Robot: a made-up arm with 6 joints.
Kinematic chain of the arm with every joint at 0, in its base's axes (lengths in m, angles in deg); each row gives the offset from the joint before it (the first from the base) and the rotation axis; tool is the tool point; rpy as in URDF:
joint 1: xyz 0 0 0.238 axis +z
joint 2: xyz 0 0 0 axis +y
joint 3: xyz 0.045 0 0.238 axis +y
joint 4: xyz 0.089 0 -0.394 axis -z
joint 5: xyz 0 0 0 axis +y
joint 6: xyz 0.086 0 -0.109 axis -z
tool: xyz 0 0 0 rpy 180 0 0
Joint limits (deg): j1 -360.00..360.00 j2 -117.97..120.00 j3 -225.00..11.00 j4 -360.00..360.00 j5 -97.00..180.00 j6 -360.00..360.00
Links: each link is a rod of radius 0.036 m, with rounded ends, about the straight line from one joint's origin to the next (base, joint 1, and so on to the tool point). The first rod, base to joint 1, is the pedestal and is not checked.
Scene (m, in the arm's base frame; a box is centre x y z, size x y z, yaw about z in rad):
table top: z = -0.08
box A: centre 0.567 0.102 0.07 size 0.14 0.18 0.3 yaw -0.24
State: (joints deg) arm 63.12 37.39 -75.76 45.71 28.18 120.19
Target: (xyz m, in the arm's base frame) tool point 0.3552 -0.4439 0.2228
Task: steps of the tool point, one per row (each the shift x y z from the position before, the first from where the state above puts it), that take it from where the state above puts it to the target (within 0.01 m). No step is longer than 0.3 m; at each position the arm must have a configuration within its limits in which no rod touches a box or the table.
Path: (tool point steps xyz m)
1: 0.1027 0.0145 0.2327
2: 0.0454 -0.0754 0.2504
3: -0.0443 -0.1387 0.2271
4: -0.1438 -0.1576 0.1655
5: -0.2249 -0.1290 0.0745
6: 0.1916 0.0177 -0.0448
7: 0.1686 -0.0569 -0.0966
8: 0.1102 -0.1126 -0.1376
9: 0.0307 -0.1354 -0.1635
10: -0.0504 -0.1200 -0.1719
11: -0.1142 -0.0714 -0.1625

